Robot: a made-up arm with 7 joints. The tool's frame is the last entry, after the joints. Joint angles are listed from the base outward.
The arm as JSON. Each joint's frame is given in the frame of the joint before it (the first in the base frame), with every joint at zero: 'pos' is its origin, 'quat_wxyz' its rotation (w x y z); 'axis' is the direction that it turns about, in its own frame. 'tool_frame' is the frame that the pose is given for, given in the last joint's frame.
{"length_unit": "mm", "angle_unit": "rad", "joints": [
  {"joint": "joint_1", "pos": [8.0, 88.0, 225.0], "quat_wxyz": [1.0, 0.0, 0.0, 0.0], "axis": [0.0, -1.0, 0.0]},
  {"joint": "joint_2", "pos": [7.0, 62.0, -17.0], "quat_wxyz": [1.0, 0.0, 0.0, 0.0], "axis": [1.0, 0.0, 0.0]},
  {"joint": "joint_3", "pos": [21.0, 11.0, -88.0], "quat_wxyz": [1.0, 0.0, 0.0, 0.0], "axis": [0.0, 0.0, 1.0]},
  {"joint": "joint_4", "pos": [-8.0, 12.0, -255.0], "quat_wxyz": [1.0, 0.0, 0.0, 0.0], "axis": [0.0, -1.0, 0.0]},
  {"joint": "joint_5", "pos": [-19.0, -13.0, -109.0], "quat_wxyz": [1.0, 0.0, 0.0, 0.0], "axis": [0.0, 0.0, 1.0]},
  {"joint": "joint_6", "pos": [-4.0, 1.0, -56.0], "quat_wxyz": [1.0, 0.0, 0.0, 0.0], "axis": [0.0, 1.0, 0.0]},
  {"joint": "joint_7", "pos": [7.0, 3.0, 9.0], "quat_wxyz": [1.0, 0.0, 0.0, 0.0], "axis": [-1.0, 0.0, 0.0]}
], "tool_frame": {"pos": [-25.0, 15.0, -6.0], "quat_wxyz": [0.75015, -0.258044, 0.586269, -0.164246]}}
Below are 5 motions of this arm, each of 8 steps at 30 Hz.
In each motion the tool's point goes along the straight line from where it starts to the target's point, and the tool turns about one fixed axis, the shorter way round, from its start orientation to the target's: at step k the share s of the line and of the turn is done. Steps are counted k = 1, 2, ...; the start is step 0. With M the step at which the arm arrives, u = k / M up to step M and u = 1 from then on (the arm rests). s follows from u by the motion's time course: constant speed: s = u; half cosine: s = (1 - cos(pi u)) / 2; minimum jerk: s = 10 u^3 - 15 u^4 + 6 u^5.
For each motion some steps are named. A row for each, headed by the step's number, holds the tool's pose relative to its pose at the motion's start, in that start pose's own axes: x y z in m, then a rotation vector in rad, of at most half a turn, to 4 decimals.
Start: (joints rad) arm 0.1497 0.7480 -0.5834 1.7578 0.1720 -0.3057 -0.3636
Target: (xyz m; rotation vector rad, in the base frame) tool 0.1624 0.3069 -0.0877 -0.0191 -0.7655 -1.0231
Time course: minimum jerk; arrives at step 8
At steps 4, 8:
4: -0.0004 -0.0362 0.0099 -0.0831 -0.1954 0.0214
8: -0.0008 -0.0724 0.0198 -0.1662 -0.3909 0.0428

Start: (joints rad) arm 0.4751 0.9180 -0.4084 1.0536 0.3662 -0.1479 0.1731
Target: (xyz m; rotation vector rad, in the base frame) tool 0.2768 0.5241 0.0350 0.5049 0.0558 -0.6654
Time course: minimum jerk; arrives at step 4
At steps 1, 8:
1: -0.0020 0.0027 0.0023 0.0086 0.0032 0.0061
8: -0.0197 0.0260 0.0225 0.0832 0.0314 0.0592

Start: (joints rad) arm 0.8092 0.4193 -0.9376 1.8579 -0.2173 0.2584 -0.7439
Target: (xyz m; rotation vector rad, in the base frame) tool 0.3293 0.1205 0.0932 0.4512 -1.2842 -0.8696
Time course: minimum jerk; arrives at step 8
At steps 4, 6, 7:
4: 0.0302 -0.0184 0.0271 -0.0809 -0.2222 0.0039
6: 0.0542 -0.0330 0.0486 -0.1450 -0.3985 0.0070
7: 0.0595 -0.0362 0.0533 -0.1591 -0.4373 0.0077

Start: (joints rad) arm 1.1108 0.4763 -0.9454 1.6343 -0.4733 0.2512 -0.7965
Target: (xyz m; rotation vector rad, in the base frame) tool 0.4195 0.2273 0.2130 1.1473 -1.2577 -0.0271
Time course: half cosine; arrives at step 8
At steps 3, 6, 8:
3: 0.0113 0.0073 -0.0031 0.0361 0.0061 0.0696
6: 0.0312 0.0201 -0.0084 0.0998 0.0168 0.1924
8: 0.0365 0.0235 -0.0099 0.1170 0.0197 0.2255

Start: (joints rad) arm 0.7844 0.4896 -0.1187 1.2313 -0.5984 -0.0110 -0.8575
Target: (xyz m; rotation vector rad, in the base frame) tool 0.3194 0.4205 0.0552 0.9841 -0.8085 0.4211
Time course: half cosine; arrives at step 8
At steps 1, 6, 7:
1: -0.0022 0.0021 -0.0010 -0.0010 -0.0005 0.0039
6: -0.0489 0.0462 -0.0229 -0.0222 -0.0116 0.0876
7: -0.0551 0.0520 -0.0259 -0.0251 -0.0130 0.0987

